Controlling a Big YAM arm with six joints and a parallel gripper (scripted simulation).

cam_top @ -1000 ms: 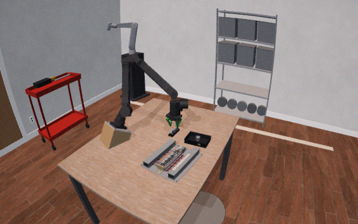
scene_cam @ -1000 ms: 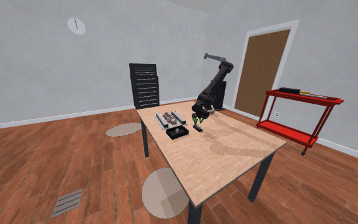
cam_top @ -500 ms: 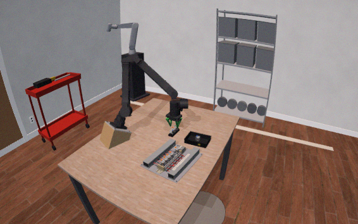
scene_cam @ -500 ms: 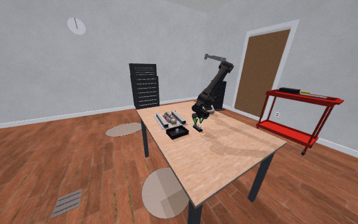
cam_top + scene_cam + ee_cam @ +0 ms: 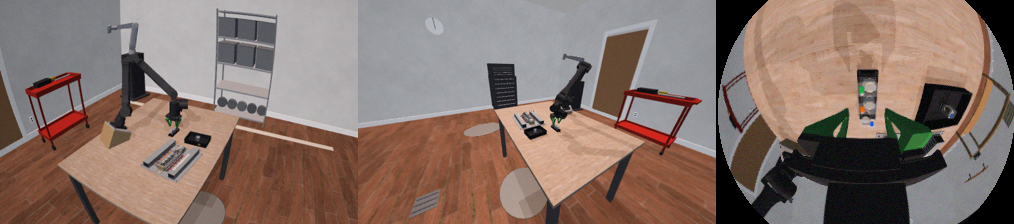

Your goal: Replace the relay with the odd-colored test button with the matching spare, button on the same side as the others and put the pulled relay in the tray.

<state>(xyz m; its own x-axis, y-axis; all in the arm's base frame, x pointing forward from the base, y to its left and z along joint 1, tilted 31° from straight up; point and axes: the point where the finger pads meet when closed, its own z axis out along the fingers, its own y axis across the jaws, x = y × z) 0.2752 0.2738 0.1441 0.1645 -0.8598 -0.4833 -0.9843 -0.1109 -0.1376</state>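
The small black stand is 50 mm below my hand. Round my hand: black tray 200 mm ahead, 20 mm to the left, 40 mm below.
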